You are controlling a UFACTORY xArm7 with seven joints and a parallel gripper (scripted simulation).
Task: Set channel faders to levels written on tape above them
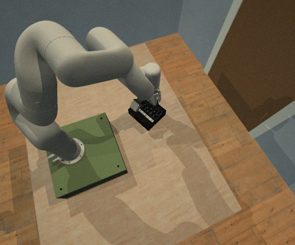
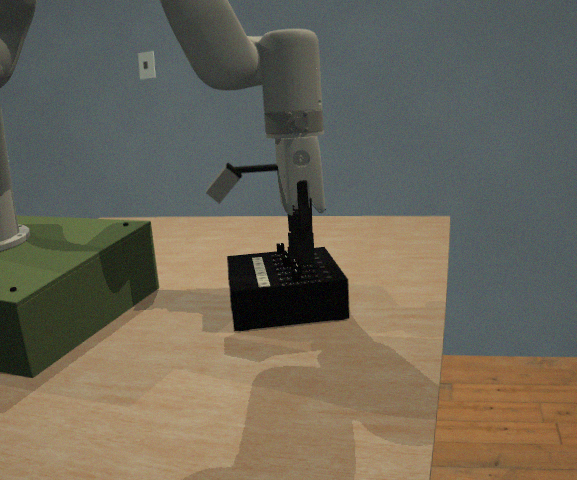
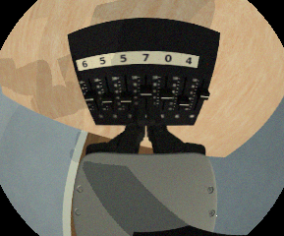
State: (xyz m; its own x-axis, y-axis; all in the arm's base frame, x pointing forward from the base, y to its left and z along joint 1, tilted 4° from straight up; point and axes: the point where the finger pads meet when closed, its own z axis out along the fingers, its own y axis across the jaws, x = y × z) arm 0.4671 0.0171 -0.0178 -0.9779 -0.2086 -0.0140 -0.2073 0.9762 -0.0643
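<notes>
Now: hand 20 mm past the fader cap and 10 mm above it. Also, from my hand: master fader: 60 mm to the left, 40 mm behind, 10 mm below.
</notes>
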